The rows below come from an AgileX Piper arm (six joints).
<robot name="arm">
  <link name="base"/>
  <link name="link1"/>
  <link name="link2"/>
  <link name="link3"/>
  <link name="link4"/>
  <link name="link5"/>
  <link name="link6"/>
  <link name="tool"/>
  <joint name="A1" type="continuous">
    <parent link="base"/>
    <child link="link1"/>
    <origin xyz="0 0 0.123" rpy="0 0 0"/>
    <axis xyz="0 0 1"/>
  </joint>
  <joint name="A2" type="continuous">
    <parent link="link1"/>
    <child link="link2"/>
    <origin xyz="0 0 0" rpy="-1.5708 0 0"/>
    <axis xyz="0 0 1"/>
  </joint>
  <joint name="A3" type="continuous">
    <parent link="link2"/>
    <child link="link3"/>
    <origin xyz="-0.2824 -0.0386 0" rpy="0 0 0"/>
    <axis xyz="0 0 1"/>
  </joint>
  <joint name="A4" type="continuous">
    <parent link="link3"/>
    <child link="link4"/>
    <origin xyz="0.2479 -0.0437 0" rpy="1.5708 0 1.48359"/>
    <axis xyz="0 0 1"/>
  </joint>
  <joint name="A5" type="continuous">
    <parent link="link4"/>
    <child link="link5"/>
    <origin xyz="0 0 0" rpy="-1.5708 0 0"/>
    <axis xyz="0 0 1"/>
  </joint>
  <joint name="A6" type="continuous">
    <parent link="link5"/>
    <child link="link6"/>
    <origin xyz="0 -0.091 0" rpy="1.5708 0 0"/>
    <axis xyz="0 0 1"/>
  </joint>
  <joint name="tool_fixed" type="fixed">
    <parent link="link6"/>
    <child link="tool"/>
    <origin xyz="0 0 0" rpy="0 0 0"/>
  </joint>
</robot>
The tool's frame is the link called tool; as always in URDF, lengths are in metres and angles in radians. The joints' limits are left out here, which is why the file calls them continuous.
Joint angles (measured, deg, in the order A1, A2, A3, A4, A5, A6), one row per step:
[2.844 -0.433 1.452 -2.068 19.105 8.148]
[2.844 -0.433 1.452 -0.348 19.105 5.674]
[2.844 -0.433 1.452 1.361 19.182 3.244]
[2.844 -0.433 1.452 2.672 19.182 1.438]
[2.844 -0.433 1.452 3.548 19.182 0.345]
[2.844 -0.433 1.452 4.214 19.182 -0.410]
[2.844 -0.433 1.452 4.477 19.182 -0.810]
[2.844 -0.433 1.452 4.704 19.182 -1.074]
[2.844 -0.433 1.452 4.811 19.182 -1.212]
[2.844 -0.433 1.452 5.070 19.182 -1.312]
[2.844 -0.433 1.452 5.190 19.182 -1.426]
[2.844 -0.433 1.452 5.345 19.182 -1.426]
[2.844 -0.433 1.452 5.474 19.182 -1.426]
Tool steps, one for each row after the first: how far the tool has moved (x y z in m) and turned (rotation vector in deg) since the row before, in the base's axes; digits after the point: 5 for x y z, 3 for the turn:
[-0.00004 0.00089 -0.00002 -0.672 -0.016 0.765]
[-0.00008 0.00089 -0.00011 -0.643 0.038 0.755]
[-0.00004 0.00068 0.00002 -0.433 -0.042 0.564]
[-0.00002 0.00046 0.00002 -0.180 -0.028 0.347]
[-0.00002 0.00035 0.00002 -0.063 -0.020 0.244]
[-0.00001 0.00014 0.00001 -0.123 -0.016 0.123]
[-0.00001 0.00012 0.00001 -0.028 -0.008 0.085]
[0.00000 0.00006 0.00000 -0.026 -0.005 0.043]
[-0.00001 0.00013 0.00001 0.162 0.005 0.044]
[0.00000 0.00006 0.00001 0.010 -0.003 0.038]
[0.00000 0.00008 0.00001 0.154 0.008 0.011]
[0.00000 0.00007 0.00001 0.129 0.006 0.009]

